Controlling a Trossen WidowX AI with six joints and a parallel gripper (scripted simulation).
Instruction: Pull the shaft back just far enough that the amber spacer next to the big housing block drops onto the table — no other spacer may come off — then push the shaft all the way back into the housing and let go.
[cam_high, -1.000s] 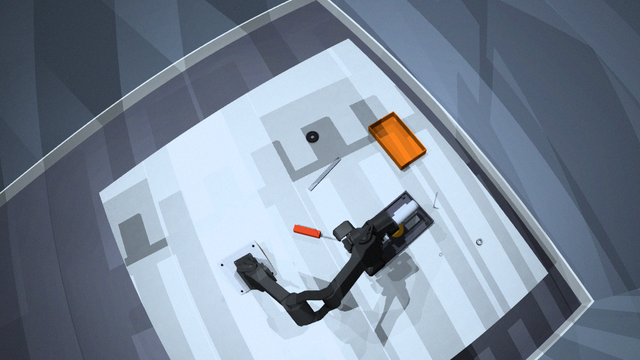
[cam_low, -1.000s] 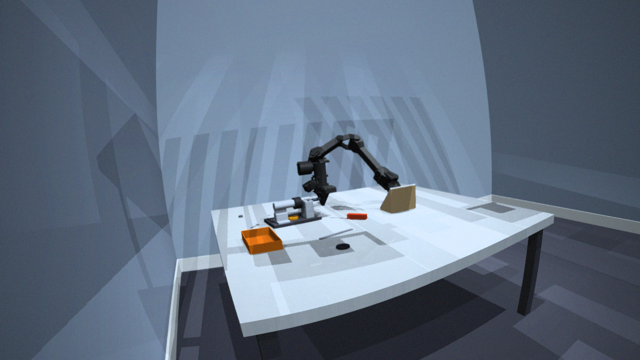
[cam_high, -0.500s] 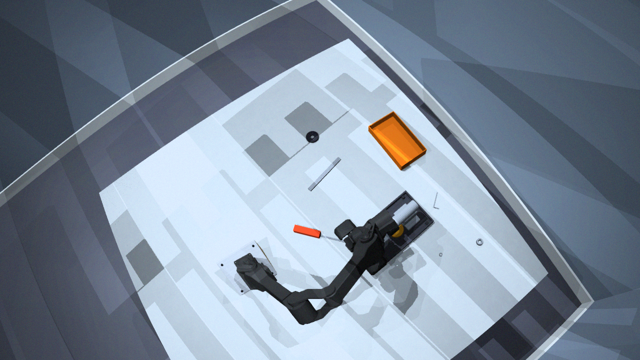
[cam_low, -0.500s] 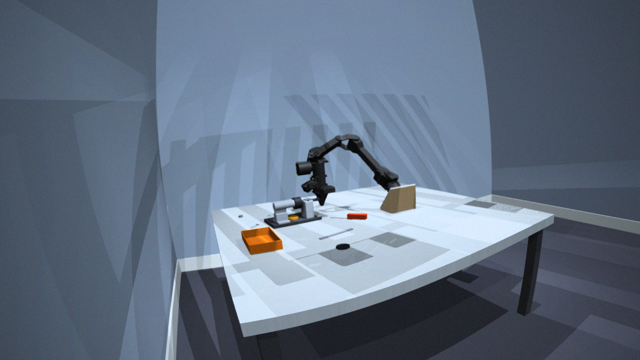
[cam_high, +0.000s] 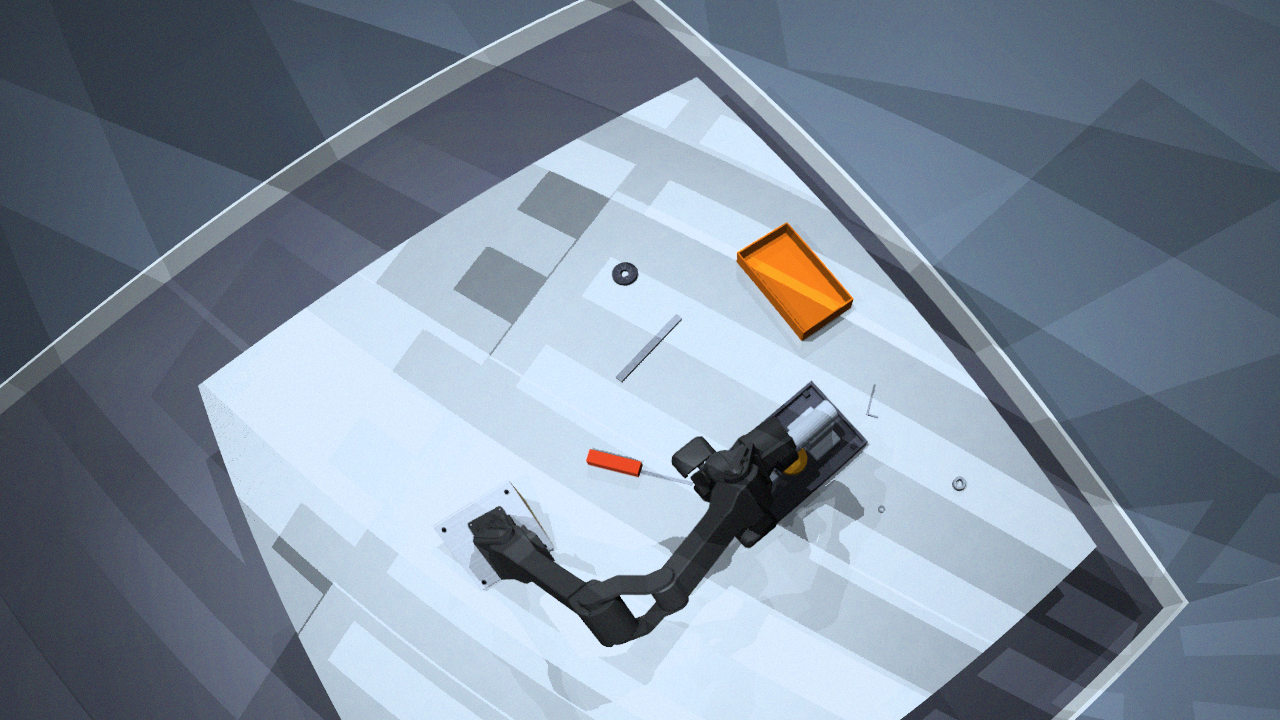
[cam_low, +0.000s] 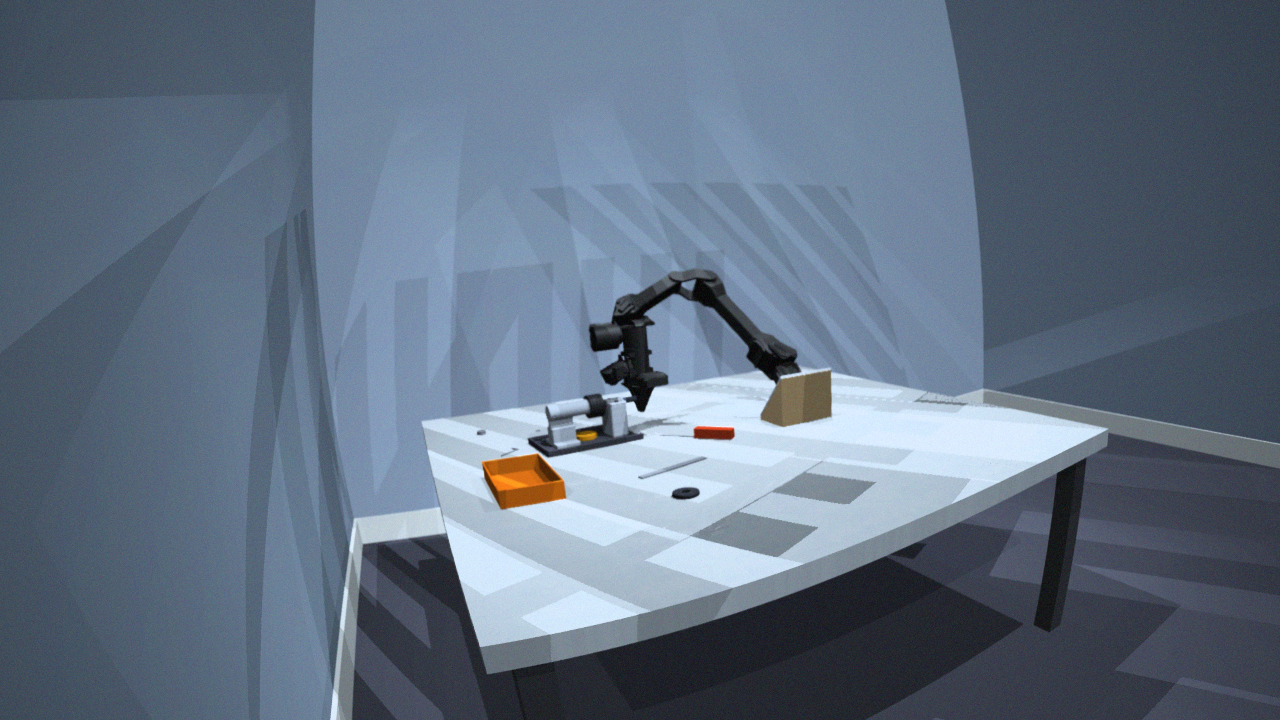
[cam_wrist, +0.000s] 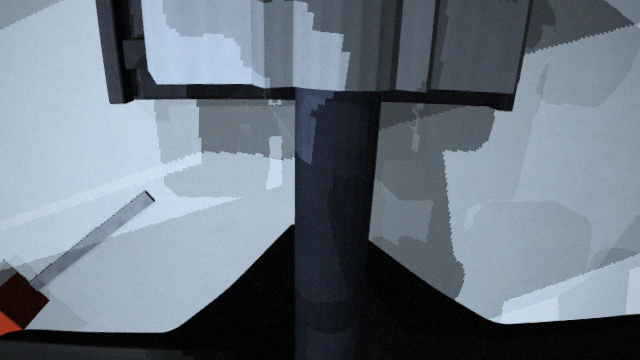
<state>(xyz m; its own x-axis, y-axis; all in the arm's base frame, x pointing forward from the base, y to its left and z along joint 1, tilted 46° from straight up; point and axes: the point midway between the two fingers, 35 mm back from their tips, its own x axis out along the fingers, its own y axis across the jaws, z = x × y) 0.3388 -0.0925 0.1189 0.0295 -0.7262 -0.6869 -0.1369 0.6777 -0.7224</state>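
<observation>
The dark shaft is 80 mm ahead of my gripper tip, 30 mm above it and 10 mm to the left of it. Round my gripper tip: allen key 320 mm ahead, 40 mm below, 10 mm to the left; amber spacer 140 mm ahead, 30 mm below, 10 mm to the left; grey strip 320 mm to the left, 50 mm ahead, 40 mm below.
</observation>
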